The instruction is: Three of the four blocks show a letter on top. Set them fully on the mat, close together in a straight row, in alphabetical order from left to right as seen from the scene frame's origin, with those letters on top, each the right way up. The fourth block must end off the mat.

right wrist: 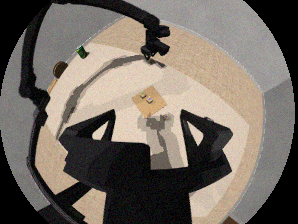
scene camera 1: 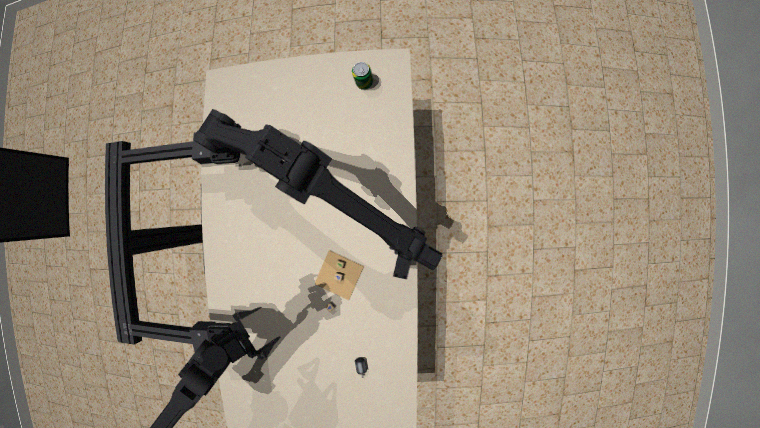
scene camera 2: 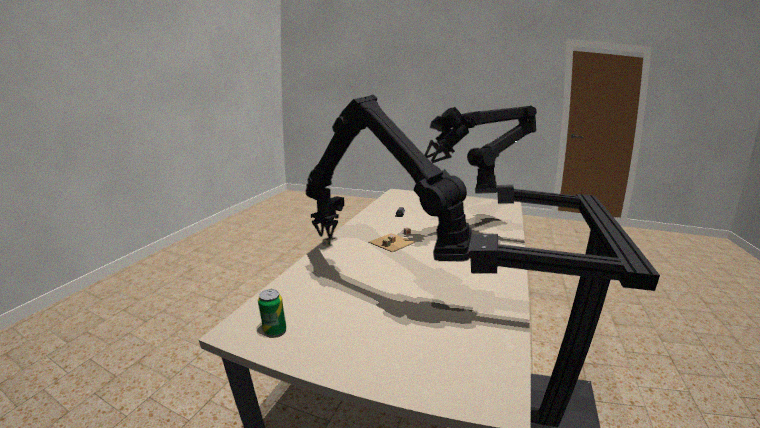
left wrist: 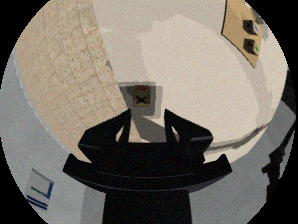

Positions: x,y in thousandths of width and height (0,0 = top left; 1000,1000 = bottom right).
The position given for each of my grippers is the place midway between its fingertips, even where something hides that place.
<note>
I see my left gripper (left wrist: 495,502), my right gripper (right wrist: 495,502), a tan mat (scene camera 1: 462,634) and a green can (scene camera 2: 356,707).
</note>
